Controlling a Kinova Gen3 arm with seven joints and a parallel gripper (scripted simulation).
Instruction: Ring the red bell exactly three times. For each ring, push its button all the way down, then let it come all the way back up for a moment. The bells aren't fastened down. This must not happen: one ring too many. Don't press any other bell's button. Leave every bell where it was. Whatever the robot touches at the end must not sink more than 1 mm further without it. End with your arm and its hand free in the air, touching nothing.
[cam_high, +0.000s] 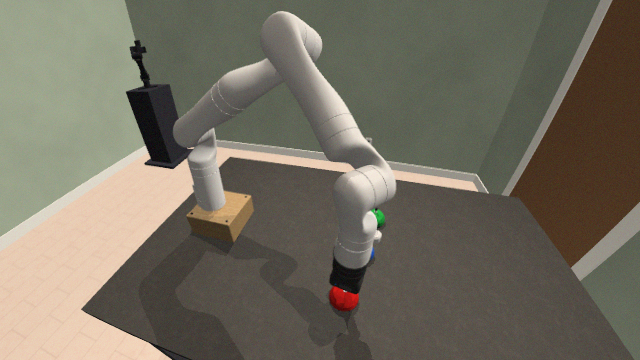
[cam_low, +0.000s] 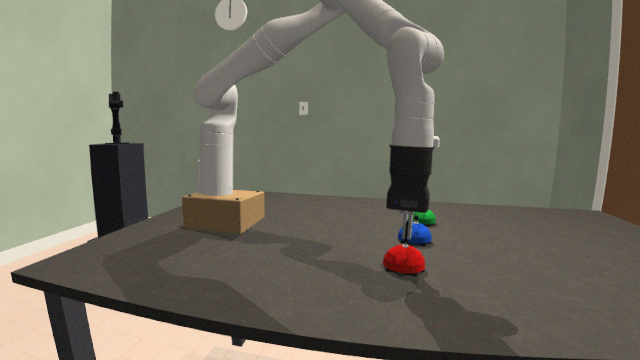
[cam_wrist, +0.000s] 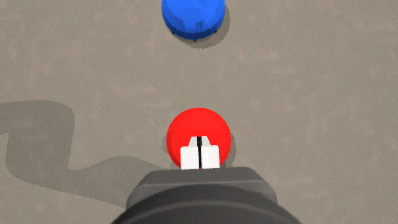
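The red bell is 40 mm below my hand. From my hand the other things lie so: green bell 340 mm to the left, 80 mm ahead, 40 mm below; blue bell 170 mm to the left, 40 mm below, 40 mm ahead.
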